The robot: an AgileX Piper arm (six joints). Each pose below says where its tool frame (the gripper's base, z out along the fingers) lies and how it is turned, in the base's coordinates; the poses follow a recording.
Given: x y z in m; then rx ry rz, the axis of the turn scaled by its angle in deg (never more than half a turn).
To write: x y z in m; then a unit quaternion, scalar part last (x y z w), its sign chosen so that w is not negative. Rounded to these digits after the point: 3 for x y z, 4 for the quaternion.
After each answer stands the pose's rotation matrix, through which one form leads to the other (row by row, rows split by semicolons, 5 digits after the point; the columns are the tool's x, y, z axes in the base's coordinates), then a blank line. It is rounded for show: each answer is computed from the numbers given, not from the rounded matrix.
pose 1, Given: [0.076 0.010 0.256 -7.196 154.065 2.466]
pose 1, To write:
[0.076 0.010 0.256 -0.0455 0.9737 0.0156 0.2228]
-0.89658 -0.09551 0.43246; -0.08162 0.99538 0.05061; -0.43529 0.01008 -0.90023

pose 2, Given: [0.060 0.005 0.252 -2.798 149.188 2.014]
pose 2, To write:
[0.060 0.005 0.252 -0.0181 0.9639 0.0130 0.2653]
-0.85855 -0.04176 0.51102; -0.02795 0.99901 0.03468; -0.51196 0.01549 -0.85887

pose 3, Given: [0.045 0.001 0.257 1.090 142.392 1.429]
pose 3, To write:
[0.045 0.001 0.257 0.0072 0.9466 0.0095 0.3222]
-0.79222 0.00760 0.61019; 0.01984 0.99971 0.01331; -0.60991 0.02265 -0.79214

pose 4, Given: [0.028 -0.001 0.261 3.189 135.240 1.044]
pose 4, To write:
[0.028 -0.001 0.261 0.0218 0.9245 0.0071 0.3804]
-0.70962 0.03488 0.70372; 0.04574 0.99895 -0.00339; -0.70309 0.02978 -0.71047

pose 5, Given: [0.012 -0.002 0.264 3.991 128.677 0.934]
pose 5, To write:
[0.012 -0.002 0.264 0.0279 0.9012 0.0065 0.4325]
-0.62426 0.04472 0.77994; 0.05603 0.99835 -0.01239; -0.77921 0.03597 -0.62573

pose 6, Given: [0.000 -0.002 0.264 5.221 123.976 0.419]
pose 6, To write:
[0.000 -0.002 0.264 0.0372 0.8825 0.0030 0.4688]
-0.55768 0.06280 0.82768; 0.06839 0.99722 -0.02958; -0.82723 0.04011 -0.56043

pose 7, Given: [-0.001 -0.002 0.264 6.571 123.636 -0.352]
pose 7, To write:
[-0.001 -0.002 0.264 0.0468 0.8809 -0.0025 0.4709]
-0.55207 0.08485 0.82947; 0.08013 0.99560 -0.04852; -0.82994 0.03968 -0.55644

